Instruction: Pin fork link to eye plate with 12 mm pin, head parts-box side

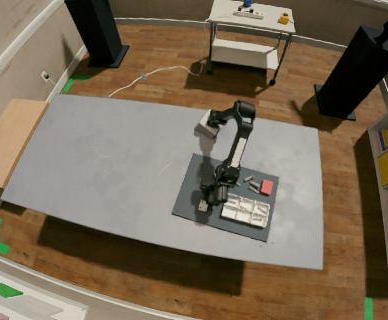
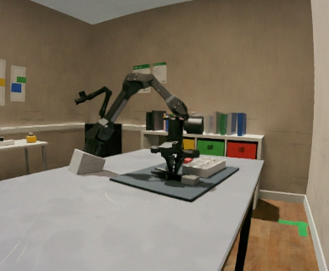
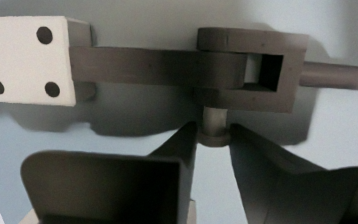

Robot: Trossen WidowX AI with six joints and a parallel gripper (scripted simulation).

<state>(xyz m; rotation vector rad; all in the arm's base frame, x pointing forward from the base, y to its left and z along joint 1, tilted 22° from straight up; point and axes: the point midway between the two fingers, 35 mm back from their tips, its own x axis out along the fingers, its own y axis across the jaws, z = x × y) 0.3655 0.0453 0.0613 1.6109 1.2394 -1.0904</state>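
Right now my hand is 3 cm above the headed pin and 2 cm to the left of it. Round my hand: eye plate: 4 cm to the right, 3 cm below, 1 cm ahead; then mat: 6 cm to the left, 5 cm below, 1 cm ahead; then fork link: 3 cm to the right, 3 cm below, 3 cm behind.
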